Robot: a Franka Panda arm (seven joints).
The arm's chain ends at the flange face. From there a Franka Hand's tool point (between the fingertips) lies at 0.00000 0.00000 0.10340 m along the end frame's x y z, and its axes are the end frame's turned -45 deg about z.
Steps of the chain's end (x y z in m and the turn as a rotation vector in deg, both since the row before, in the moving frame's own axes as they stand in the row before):
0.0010 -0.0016 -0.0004 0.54 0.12 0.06
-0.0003 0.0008 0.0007 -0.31 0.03 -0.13
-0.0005 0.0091 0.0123 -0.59 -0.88 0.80
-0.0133 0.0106 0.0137 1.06 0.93 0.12
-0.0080 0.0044 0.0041 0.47 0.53 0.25
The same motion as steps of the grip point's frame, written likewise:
0.0027 -0.0010 -0.0004 0.30 0.47 0.06
-0.0011 0.0008 0.0007 -0.24 -0.20 -0.13
-0.0087 0.0057 0.0123 0.21 -1.04 0.80
-0.0144 -0.0021 0.0137 0.09 1.41 0.12
-0.0075 -0.0025 0.0041 -0.04 0.71 0.25

